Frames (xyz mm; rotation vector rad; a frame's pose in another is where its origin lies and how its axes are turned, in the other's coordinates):
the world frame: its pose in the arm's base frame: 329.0 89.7 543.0 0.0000 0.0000 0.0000
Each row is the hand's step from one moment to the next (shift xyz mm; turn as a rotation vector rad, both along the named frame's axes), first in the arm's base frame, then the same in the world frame.
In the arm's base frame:
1: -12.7 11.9 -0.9 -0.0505 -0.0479 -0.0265
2: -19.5 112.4 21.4 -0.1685 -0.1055 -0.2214
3: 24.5 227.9 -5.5 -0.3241 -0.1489 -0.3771
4: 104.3 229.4 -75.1 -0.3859 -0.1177 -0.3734
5: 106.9 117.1 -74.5 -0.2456 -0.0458 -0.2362
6: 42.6 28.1 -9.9 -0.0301 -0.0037 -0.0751
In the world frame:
1: -12.7 11.9 -0.9 -0.0505 -0.0479 -0.0265
2: -19.5 112.4 21.4 -0.1685 -0.1055 -0.2214
3: 24.5 227.9 -5.5 -0.3241 -0.1489 -0.3771
4: 104.3 229.4 -75.1 -0.3859 -0.1177 -0.3734
5: 106.9 117.1 -74.5 -0.2456 -0.0458 -0.2362
6: 42.6 28.1 -9.9 -0.0301 -0.0037 -0.0751

